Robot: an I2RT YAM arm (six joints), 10 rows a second.
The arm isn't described. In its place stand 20 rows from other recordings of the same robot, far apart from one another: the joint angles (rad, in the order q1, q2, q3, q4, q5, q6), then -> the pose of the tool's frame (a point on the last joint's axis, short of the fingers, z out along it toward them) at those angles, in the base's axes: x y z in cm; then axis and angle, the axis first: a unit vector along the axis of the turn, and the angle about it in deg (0 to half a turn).
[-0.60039, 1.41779, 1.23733, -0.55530, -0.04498, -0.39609] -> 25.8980, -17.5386, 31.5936, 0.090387, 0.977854, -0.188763, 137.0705
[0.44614, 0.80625, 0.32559, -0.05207, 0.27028, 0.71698] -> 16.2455, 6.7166, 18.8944, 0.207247, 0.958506, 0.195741, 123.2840
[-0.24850, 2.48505, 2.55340, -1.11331, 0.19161, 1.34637] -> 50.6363, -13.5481, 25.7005, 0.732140, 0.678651, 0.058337, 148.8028
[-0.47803, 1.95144, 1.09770, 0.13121, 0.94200, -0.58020] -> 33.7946, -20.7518, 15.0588, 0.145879, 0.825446, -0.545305, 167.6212
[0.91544, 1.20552, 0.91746, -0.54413, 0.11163, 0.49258] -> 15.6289, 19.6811, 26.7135, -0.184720, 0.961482, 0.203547, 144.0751
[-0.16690, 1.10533, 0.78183, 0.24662, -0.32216, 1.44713] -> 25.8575, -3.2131, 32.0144, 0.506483, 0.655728, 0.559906, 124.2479
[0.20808, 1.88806, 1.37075, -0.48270, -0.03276, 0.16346] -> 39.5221, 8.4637, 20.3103, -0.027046, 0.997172, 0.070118, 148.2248
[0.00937, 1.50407, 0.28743, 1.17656, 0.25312, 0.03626] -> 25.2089, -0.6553, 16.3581, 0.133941, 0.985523, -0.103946, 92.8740
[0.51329, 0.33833, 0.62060, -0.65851, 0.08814, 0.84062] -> 8.1127, 4.2133, 28.6774, 0.179197, 0.913773, 0.364565, 125.1263
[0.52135, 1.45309, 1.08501, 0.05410, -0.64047, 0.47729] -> 28.1379, 18.6145, 31.1829, -0.217152, 0.821172, 0.527752, 136.8261
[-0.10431, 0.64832, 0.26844, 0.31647, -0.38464, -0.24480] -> 16.6618, -0.4012, 23.1012, -0.248278, 0.968275, 0.028295, 93.4160
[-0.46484, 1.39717, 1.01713, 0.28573, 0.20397, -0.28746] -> 29.4028, -15.5519, 32.8115, 0.166006, 0.904368, -0.393141, 106.9714
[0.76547, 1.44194, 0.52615, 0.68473, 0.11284, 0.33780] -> 21.1429, 19.7607, 19.2520, -0.158039, 0.925493, 0.344219, 113.1134
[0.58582, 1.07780, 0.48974, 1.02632, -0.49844, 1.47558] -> 18.0161, 13.9965, 30.4744, 0.037676, 0.587251, 0.808527, 144.2359
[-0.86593, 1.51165, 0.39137, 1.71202, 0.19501, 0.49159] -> 16.0287, -19.9077, 24.3370, 0.694362, 0.597386, -0.401238, 62.5900
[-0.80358, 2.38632, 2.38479, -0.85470, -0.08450, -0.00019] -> 36.9389, -37.8742, 27.1402, 0.374266, 0.921186, -0.106490, 140.6047
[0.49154, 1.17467, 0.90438, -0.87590, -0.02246, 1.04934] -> 18.9528, 10.2375, 24.9603, 0.269618, 0.950208, 0.156237, 163.4930
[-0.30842, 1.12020, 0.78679, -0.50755, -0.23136, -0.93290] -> 22.0305, -6.1618, 24.6691, -0.346288, 0.929560, -0.126500, 138.8932
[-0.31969, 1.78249, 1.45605, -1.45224, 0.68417, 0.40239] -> 28.3241, -11.7466, 25.0474, -0.299477, -0.892004, 0.338590, 170.3782
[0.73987, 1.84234, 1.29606, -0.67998, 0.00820, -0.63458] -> 27.2238, 24.8118, 18.8658, -0.633835, 0.773452, 0.005061, 160.2626
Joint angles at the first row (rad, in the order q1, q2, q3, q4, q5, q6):
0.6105, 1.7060, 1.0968, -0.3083, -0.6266, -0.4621
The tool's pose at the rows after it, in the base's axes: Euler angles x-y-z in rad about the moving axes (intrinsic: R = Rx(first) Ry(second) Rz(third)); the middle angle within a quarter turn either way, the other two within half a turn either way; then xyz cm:
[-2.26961, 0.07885, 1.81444, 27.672, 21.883, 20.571]
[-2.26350, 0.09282, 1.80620, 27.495, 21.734, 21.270]
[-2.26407, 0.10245, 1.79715, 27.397, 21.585, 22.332]
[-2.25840, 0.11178, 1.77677, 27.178, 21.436, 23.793]
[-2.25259, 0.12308, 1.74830, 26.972, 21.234, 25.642]
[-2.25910, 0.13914, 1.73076, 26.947, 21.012, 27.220]
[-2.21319, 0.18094, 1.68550, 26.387, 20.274, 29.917]
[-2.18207, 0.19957, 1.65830, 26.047, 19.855, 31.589]
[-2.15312, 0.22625, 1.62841, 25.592, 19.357, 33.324]
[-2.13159, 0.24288, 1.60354, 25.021, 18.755, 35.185]
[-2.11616, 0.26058, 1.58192, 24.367, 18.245, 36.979]
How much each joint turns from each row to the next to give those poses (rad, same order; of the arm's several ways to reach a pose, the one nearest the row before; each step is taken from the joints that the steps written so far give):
0.0000, -0.0116, -0.0018, 0.0012, 0.0076, 0.0019
0.0000, -0.0217, 0.0010, -0.0060, 0.0068, 0.0019
-0.0013, -0.0208, 0.0201, -0.0347, 0.0069, -0.0064
0.0004, -0.0280, 0.0269, -0.0422, 0.0040, -0.0123
-0.0010, -0.0288, 0.0415, -0.0568, 0.0045, -0.0208
-0.0037, -0.0161, 0.0465, -0.0584, 0.0141, -0.0183
-0.0087, -0.0592, 0.0297, -0.0196, -0.0005, -0.0051
-0.0054, -0.0301, 0.0259, -0.0157, -0.0066, -0.0021
-0.0047, -0.0332, 0.0257, -0.0148, 0.0026, -0.0019
-0.0062, -0.0299, 0.0391, -0.0395, -0.0021, -0.0068
-0.0017, -0.0253, 0.0432, -0.0428, 0.0058, -0.0044

